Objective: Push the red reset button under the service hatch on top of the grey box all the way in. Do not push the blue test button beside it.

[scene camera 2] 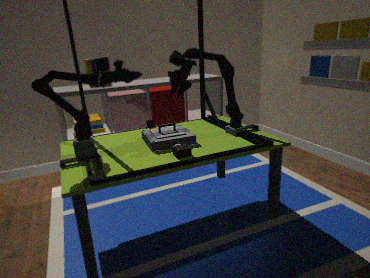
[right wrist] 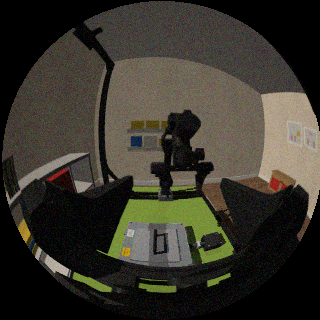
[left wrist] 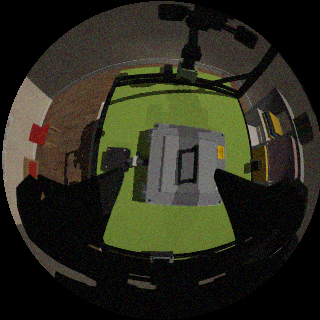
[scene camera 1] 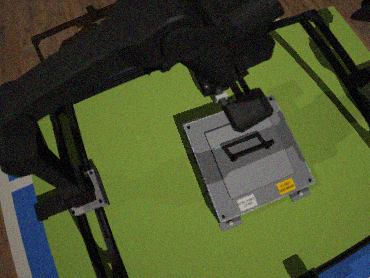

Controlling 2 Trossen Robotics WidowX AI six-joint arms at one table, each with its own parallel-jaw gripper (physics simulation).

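The grey box (scene camera 1: 200, 145) (scene camera 2: 165, 142) (left wrist: 210, 137) (right wrist: 134, 242) sits on the green table. Its service hatch (scene camera 1: 260, 175) (left wrist: 170, 150) (right wrist: 172, 240) lies closed, with a black handle (scene camera 1: 252, 150) (left wrist: 180, 167) (right wrist: 156, 241) on top. Neither the red nor the blue button shows. My left gripper (scene camera 2: 180, 89) (left wrist: 170, 172) is open and empty, pointing down high above the box; in scene camera 1 one finger overlaps the box's upper edge. My right gripper (scene camera 2: 137, 75) (left wrist: 208, 24) is open and empty, raised and level, at the left in scene camera 2.
A dark block (scene camera 2: 185, 149) (left wrist: 116, 158) (right wrist: 212, 240) stands beside the box, joined by a white connector (scene camera 1: 221, 97). Yellow (scene camera 1: 286, 186) and white (scene camera 1: 247, 202) labels are on the box top. Black rails and upright posts frame the table; shelves stand behind it in scene camera 2.
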